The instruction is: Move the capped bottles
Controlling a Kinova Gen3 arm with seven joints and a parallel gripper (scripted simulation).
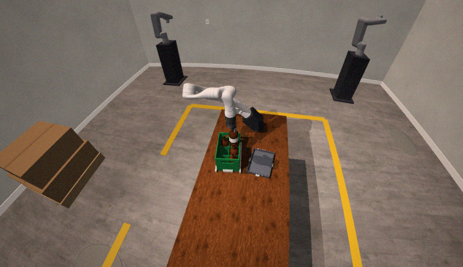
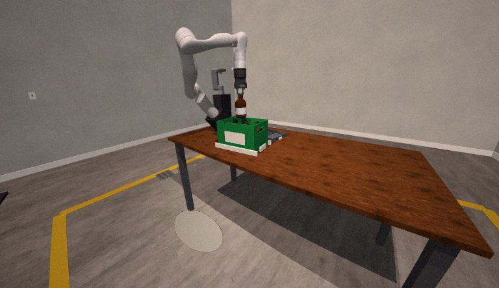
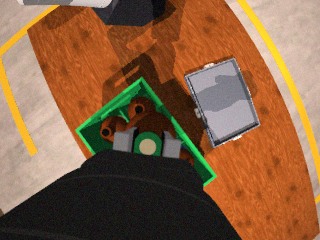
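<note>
Now: hand 60 mm above the capped bottle. The rest, counted from my hand: green crate: 240 mm below, 40 mm to the right, 40 mm ahead; then grey tray: 310 mm below, 240 mm to the left, 40 mm ahead.
</note>
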